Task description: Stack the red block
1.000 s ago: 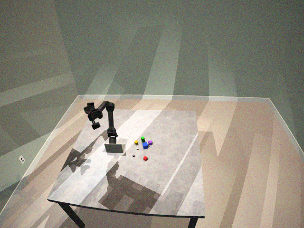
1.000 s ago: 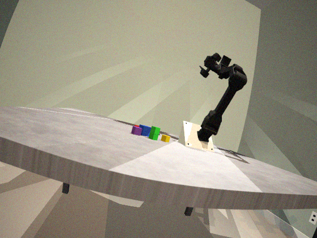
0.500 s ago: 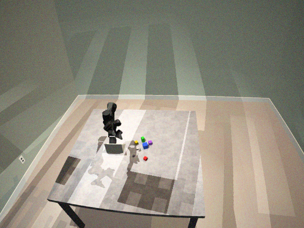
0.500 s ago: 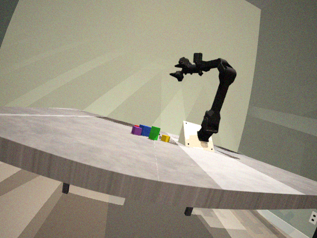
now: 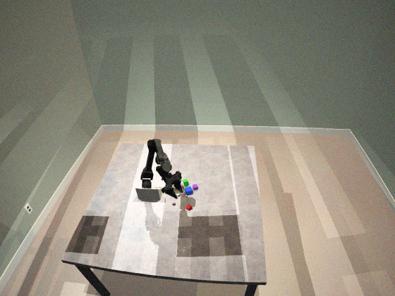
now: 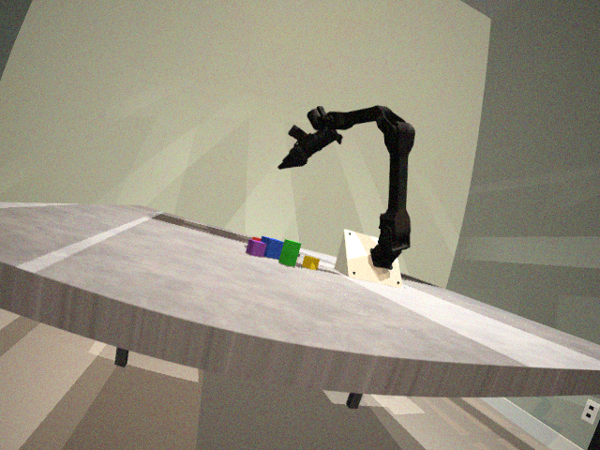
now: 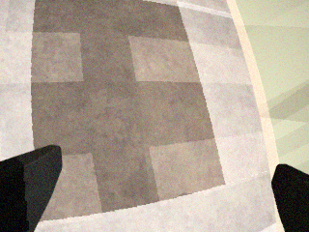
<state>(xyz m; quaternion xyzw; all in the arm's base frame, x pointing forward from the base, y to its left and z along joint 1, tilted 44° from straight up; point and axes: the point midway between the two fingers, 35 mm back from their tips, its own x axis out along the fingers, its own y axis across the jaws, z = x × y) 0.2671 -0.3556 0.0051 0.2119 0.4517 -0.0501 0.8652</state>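
Now: gripper tip 3 cm short of the red block, 12 cm to the right of it and 26 cm above it. Round my gripper tip: purple block (7 cm ahead, 32 cm to the left, 26 cm below); blue block (2 cm ahead, 28 cm to the left, 25 cm below); yellow block (7 cm behind, 33 cm to the left, 26 cm below).
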